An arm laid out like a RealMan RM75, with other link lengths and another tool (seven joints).
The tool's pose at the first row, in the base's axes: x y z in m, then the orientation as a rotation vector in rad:
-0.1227 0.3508 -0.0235 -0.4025 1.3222 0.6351
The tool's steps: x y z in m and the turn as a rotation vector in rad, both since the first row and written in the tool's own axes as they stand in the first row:
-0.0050 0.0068 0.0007 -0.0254 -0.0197 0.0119
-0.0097 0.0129 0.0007 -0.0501 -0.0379 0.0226
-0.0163 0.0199 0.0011 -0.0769 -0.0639 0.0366
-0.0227 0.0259 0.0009 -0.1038 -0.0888 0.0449
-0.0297 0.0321 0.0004 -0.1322 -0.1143 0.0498
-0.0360 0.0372 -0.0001 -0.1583 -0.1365 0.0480
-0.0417 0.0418 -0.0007 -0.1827 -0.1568 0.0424
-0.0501 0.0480 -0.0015 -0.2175 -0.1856 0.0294
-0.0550 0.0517 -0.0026 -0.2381 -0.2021 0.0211
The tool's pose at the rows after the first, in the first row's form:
-0.1271 0.3555 -0.0179 -0.4083 1.2997 0.6648
-0.1315 0.3592 -0.0129 -0.4148 1.2783 0.6927
-0.1364 0.3635 -0.0058 -0.4180 1.2494 0.7255
-0.1411 0.3667 0.0009 -0.4251 1.2199 0.7532
-0.1463 0.3698 0.0081 -0.4352 1.1881 0.7789
-0.1506 0.3722 0.0145 -0.4489 1.1584 0.7969
-0.1547 0.3742 0.0203 -0.4642 1.1299 0.8103
-0.1602 0.3768 0.0288 -0.4890 1.0878 0.8249
-0.1639 0.3780 0.0336 -0.5042 1.0632 0.8329

